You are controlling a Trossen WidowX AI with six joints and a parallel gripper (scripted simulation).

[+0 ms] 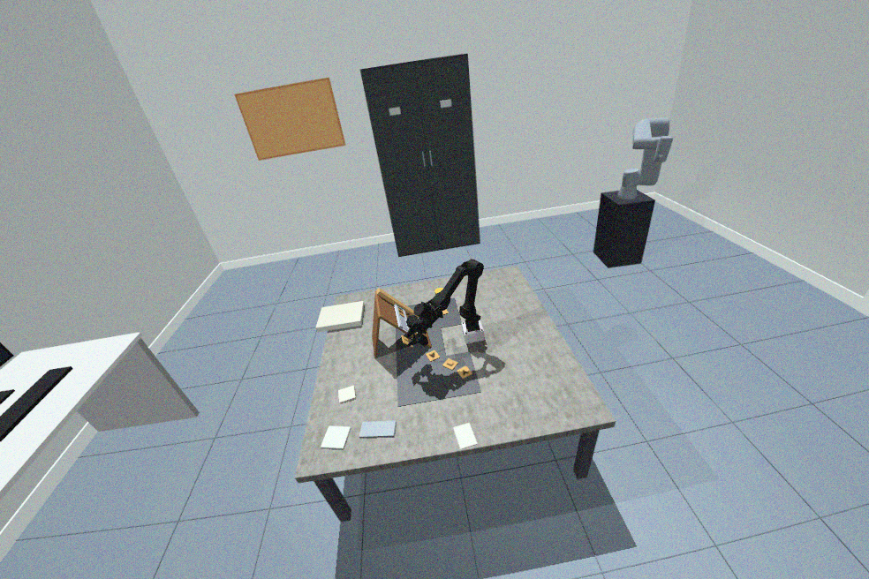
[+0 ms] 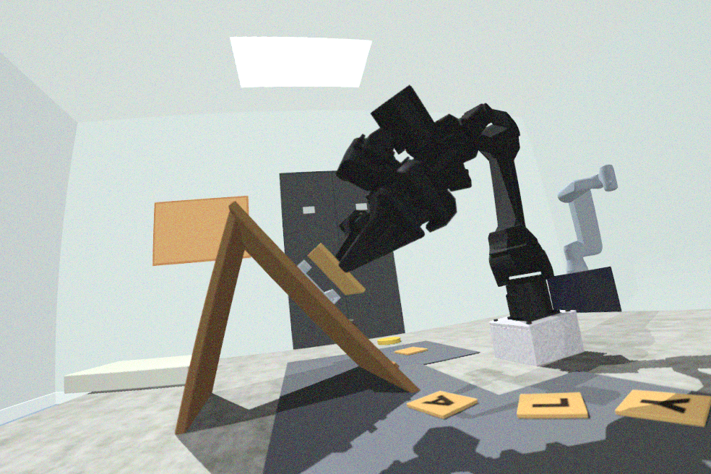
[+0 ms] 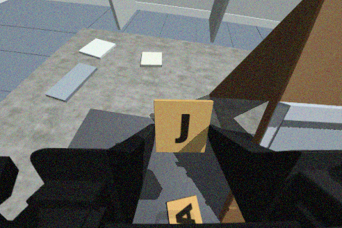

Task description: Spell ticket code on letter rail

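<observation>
My gripper tip is now 25 cm to the left of the orange tile marked 5 and 4 cm short of it. Also, from my gripper tip: letter tile: 19 cm behind, 16 cm below, 3 cm to the left; then white ticket: 19 cm to the right, 9 cm below, 3 cm behind; then j tile: right at my gripper tip.
</observation>
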